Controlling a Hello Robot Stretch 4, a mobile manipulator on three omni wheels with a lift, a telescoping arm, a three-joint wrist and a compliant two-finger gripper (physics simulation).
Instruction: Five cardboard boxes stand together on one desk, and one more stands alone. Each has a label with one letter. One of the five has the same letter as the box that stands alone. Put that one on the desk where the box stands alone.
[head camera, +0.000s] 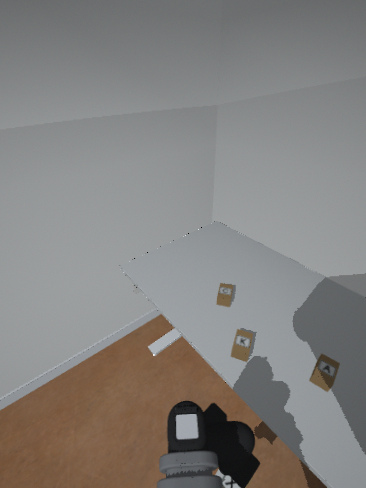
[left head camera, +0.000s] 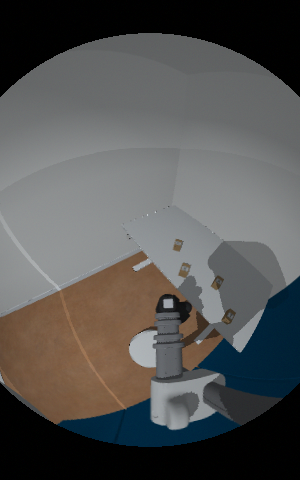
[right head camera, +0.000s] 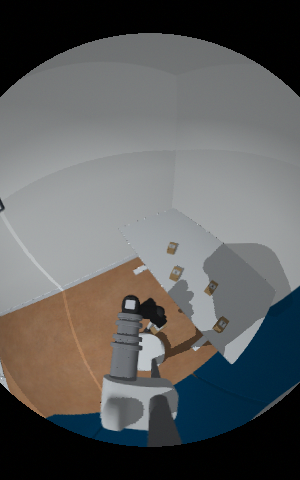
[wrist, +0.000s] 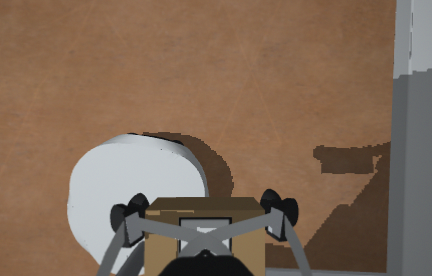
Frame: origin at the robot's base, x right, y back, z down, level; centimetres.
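Seen in the pictures: gripper, fingertip midpoint: (head camera: 223, 478) (right head camera: 154, 324) (wrist: 205, 207); robot's base, origin of the base link: (left head camera: 149, 347) (right head camera: 143, 350) (wrist: 149, 192).
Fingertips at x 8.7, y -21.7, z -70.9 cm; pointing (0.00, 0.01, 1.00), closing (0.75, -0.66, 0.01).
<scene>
Offsets run from my fingertips to a thing's top centre. "*": to the spot under its first point. Level surfaces: height alone.
My gripper (wrist: 205, 207) is shut on a cardboard box {dx +1.3, dy +1.6, dz -4.7 cm} (wrist: 250, 251) (right head camera: 159, 328), whose label {* dx +1.1, dy +1.3, dz -4.7 cm} (head camera: 230, 481) shows an X at the head view's bottom edge. The fingers cover part of the label in the wrist view. The held box is over the floor, beside the long edge of a grey desk {dz +1.6 cm} (head camera: 175, 270) (left head camera: 150, 225) (right head camera: 150, 227). On that desk stand box C {dx +11.7, dy -61.8, dz -3.4 cm} (head camera: 224, 299) (left head camera: 178, 245) (right head camera: 172, 248), box K {dx +13.3, dy -36.5, dz -3.4 cm} (head camera: 241, 352) (left head camera: 184, 270) (right head camera: 176, 273), box A {dx +38.7, dy -24.2, dz -3.4 cm} (head camera: 320, 379) (left head camera: 217, 282) (right head camera: 211, 287) and a fourth box {dx +41.5, dy +3.4, dz -3.4 cm} (left head camera: 229, 316) (right head camera: 221, 324), letter unreadable. The lone box does not show.
A white rounded body (left head camera: 141, 349) (right head camera: 152, 352) (wrist: 130, 185) is low under the arm, on the brown floor {dz +73.6 cm} (head camera: 100, 410) (wrist: 250, 90). Walls (head camera: 100, 210) meet in a corner behind the desk. A blue floor area (left head camera: 250, 365) (right head camera: 225, 390) lies at the lower right.
</scene>
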